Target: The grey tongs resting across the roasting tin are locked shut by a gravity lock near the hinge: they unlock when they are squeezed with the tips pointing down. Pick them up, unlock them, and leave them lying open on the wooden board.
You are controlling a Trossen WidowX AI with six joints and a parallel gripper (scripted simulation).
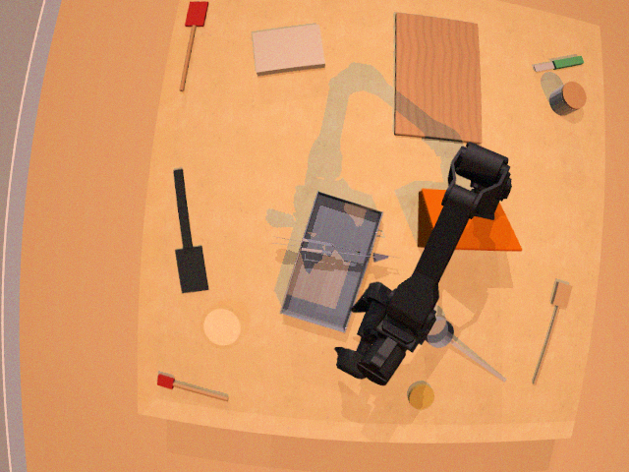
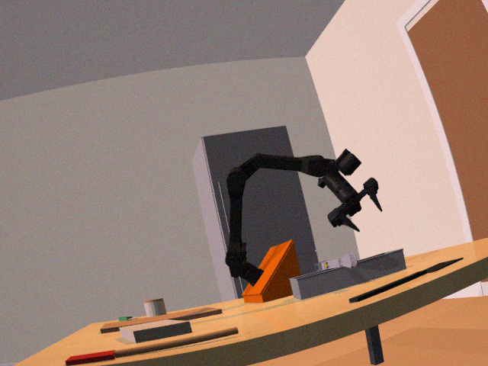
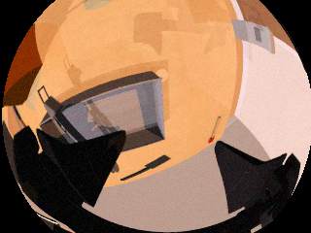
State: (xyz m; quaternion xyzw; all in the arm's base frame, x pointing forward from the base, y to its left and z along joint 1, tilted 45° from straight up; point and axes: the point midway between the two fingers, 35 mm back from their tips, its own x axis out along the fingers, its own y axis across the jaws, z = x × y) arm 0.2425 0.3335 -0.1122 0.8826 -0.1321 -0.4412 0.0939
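The grey roasting tin lies 5 cm ahead of my gripper tip, 13 cm to the right of it and 13 cm below it. Round my gripper tip: black spatula 42 cm ahead, 11 cm to the right, 16 cm below; wooden board 14 cm behind, 67 cm to the right, 15 cm below.
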